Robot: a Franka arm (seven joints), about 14 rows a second.
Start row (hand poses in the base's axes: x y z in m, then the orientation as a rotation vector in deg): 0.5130, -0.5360, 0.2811, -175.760, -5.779, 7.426
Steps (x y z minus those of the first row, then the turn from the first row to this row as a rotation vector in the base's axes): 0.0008, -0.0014, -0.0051, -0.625, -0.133, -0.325; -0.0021, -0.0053, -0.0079, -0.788, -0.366, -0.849; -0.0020, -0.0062, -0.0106, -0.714, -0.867, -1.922; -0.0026, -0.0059, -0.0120, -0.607, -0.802, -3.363; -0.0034, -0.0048, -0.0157, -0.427, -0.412, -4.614; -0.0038, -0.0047, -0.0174, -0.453, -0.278, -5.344; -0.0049, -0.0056, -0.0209, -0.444, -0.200, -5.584; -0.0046, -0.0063, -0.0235, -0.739, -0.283, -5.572; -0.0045, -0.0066, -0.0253, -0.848, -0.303, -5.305; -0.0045, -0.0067, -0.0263, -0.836, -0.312, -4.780; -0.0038, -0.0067, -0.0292, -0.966, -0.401, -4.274
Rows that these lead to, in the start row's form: 0.5138, -0.5374, 0.2760, -176.399, -5.264, 7.260; 0.5109, -0.5413, 0.2732, -176.584, -4.463, 6.887; 0.5110, -0.5422, 0.2705, -176.546, -2.840, 6.050; 0.5104, -0.5419, 0.2691, -176.399, -0.624, 6.059; 0.5096, -0.5408, 0.2654, -176.133, 1.308, 6.572; 0.5092, -0.5407, 0.2637, -176.106, 2.439, 6.737; 0.5081, -0.5416, 0.2602, -176.075, 2.811, 6.842; 0.5084, -0.5423, 0.2576, -176.377, 2.811, 6.741; 0.5085, -0.5426, 0.2558, -176.504, 2.408, 6.735; 0.5085, -0.5427, 0.2548, -176.522, 1.599, 6.751; 0.5092, -0.5427, 0.2519, -176.685, 0.824, 6.654
